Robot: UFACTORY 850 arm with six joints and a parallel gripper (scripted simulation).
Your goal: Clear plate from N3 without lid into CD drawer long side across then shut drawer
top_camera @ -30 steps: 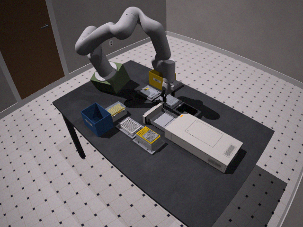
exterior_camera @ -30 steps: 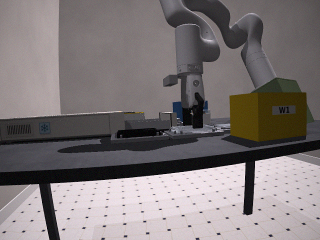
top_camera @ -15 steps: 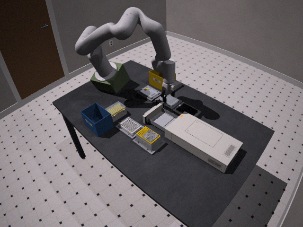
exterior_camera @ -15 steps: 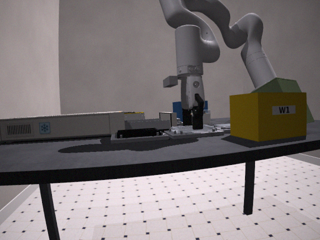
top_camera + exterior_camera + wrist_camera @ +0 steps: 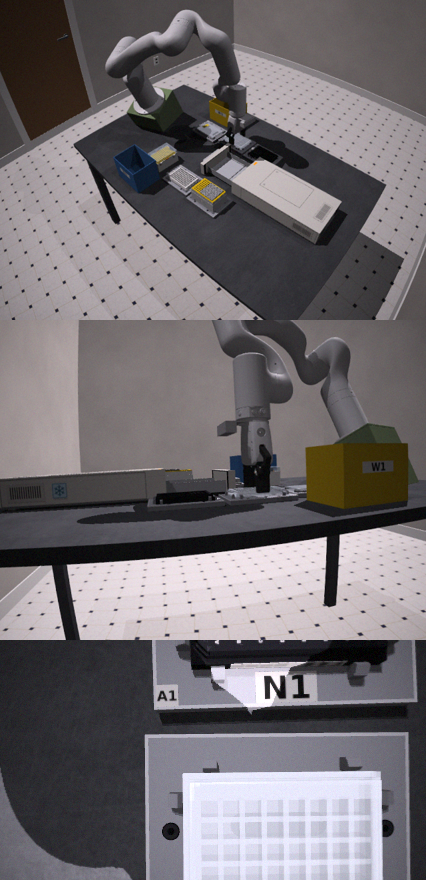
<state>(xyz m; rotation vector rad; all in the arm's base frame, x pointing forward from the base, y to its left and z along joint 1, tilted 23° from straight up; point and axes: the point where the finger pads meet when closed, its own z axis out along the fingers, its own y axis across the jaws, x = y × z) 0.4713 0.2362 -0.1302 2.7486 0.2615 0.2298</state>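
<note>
The clear plate is 10 mm below my hand. From my hand the other things lie so: n3 label 70 mm behind, 20 mm below, 10 mm to the right; pale flat piece 170 mm behind, 50 mm to the right, 20 mm below; black plate 170 mm ahead, 20 mm to the left, 10 mm below.
</note>
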